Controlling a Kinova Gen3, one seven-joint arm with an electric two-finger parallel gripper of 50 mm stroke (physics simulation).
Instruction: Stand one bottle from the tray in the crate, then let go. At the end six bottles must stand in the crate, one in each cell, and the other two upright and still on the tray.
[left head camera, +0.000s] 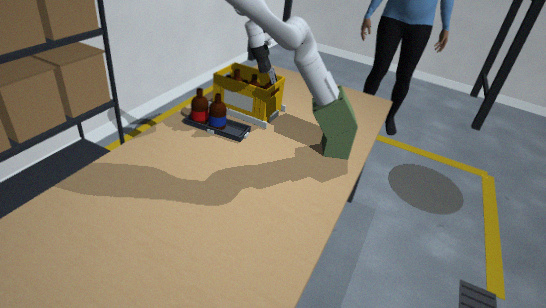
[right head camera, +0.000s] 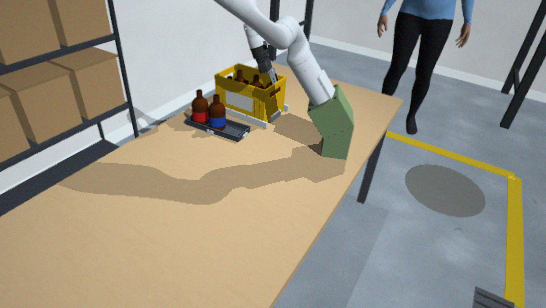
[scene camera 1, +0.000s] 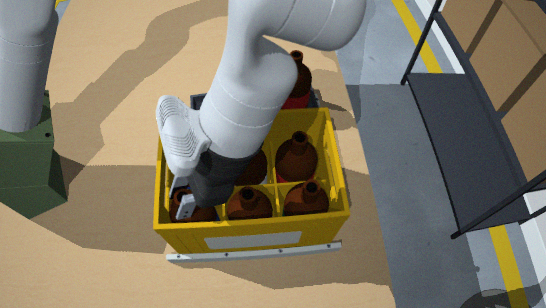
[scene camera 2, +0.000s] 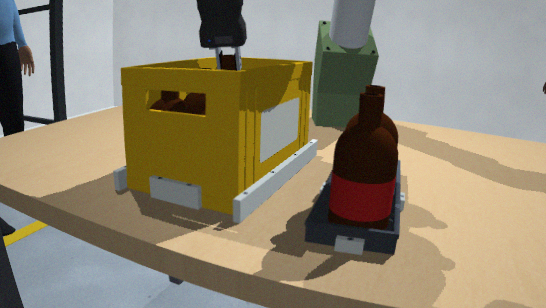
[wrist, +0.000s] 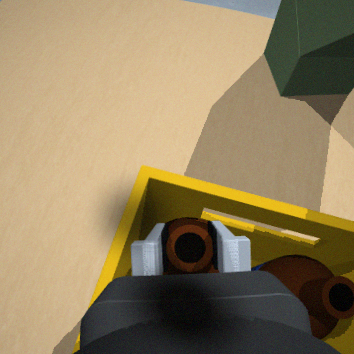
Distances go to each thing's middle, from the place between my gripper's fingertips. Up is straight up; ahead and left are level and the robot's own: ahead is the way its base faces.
Right now the yellow crate (scene camera 2: 256, 118) is 110 mm ahead of my hand, 70 mm below it and 40 mm to the left of it. From my hand the other things lie so: dark tray (scene camera 2: 318, 229): 260 mm to the left, 150 mm ahead, 140 mm below.
